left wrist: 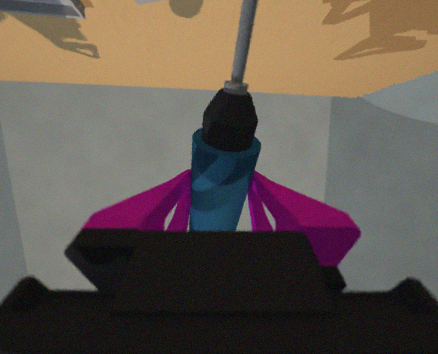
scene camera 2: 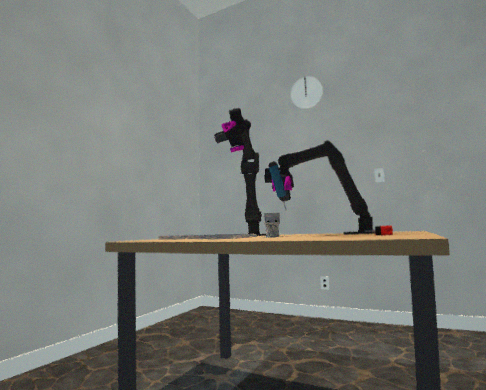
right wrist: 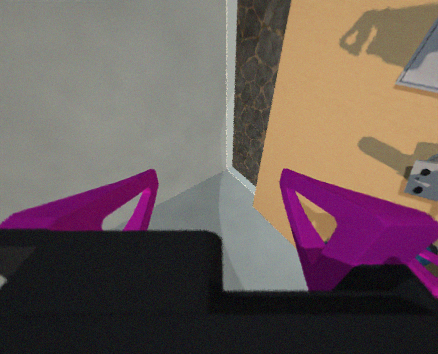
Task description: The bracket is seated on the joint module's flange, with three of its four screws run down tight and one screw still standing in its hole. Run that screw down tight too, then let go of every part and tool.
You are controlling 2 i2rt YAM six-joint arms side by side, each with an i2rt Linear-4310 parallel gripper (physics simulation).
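Note:
The grey joint module with its bracket stands on the table. Two dark screws or holes show on the bracket's face in the right wrist view; screw heights cannot be told. My left gripper is shut on the blue handle of the screwdriver. The shaft points down, its tip in the air above and a little right of the module in scene camera 2. The tip is outside the left wrist view. My right gripper is open and empty, high above the table.
A flat grey tray lies on the wooden table, left of the module in scene camera 2. A red and black object lies beside the left arm's base. Part of a grey object shows at the left wrist view's upper left.

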